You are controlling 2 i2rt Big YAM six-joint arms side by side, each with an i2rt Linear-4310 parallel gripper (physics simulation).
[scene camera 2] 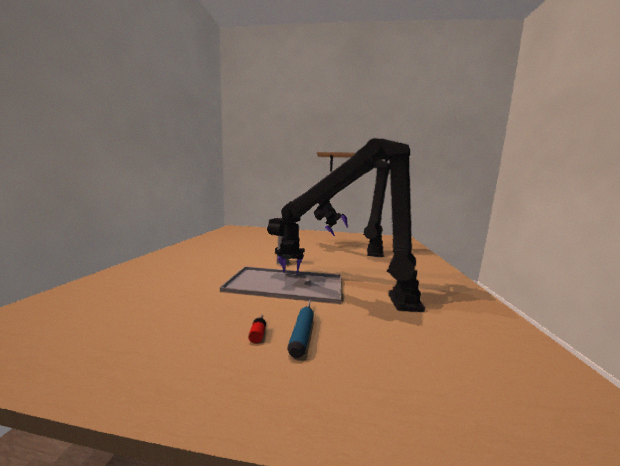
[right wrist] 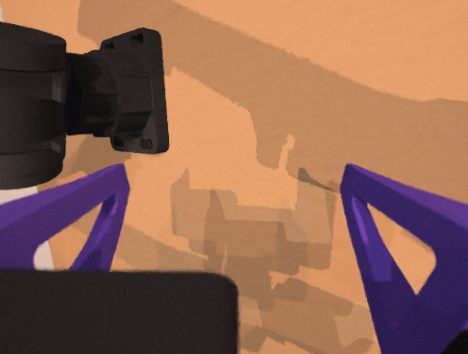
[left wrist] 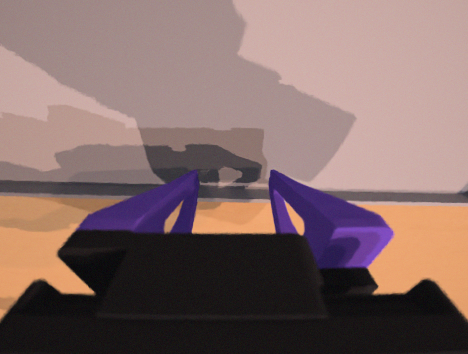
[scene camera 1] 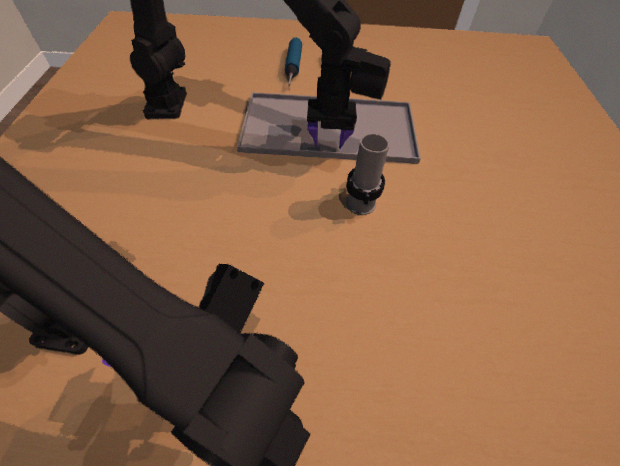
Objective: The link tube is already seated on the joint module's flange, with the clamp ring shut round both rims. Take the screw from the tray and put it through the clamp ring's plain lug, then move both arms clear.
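Places are measured from the left arm's base along level axes (x ahead, y left, z up), in metres.
Where they show: left gripper, fingertip midpoint: (scene camera 2: 290,272) (left wrist: 233,177) (scene camera 1: 328,146); right gripper, fingertip midpoint: (scene camera 2: 341,232) (right wrist: 234,176); left arm's base, origin of the base link: (scene camera 2: 404,302) (scene camera 1: 166,104); right arm's base, origin of the base link: (scene camera 2: 374,253) (right wrist: 139,95).
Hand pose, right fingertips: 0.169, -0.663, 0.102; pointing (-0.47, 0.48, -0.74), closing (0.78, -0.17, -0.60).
Observation:
Each offset is from my right fingertips to the top centre of the thing, as dx, dy, dz. "spot": to the spot under its first point.
The grey link tube @(+0.302, +0.322, +0.058) (scene camera 1: 371,162) stands upright on the joint module @(+0.302, +0.322, -0.038) (scene camera 1: 359,205), with the black clamp ring @(+0.302, +0.325, -0.031) (scene camera 1: 357,192) round the joint. In scene camera 2 the left gripper largely hides them. My left gripper (scene camera 1: 328,146) (scene camera 2: 291,271) (left wrist: 233,177) is partly open and points down, low over the near edge of the tray @(+0.251, +0.570, -0.086) (scene camera 1: 393,125) (scene camera 2: 255,284) (left wrist: 390,75). No held thing shows between its fingers. I cannot make out the screw among the dark shadows near the tray wall. My right gripper (scene camera 2: 340,230) (right wrist: 234,176) is wide open and empty above the table, far from the tray.
A blue screwdriver @(spot: +0.165, +0.846, -0.061) (scene camera 1: 294,55) (scene camera 2: 301,330) lies beyond the tray in scene camera 1. A small red-handled tool @(+0.276, +0.869, -0.068) (scene camera 2: 257,330) lies beside it in scene camera 2. The right arm (scene camera 1: 125,310) covers the lower left of scene camera 1.

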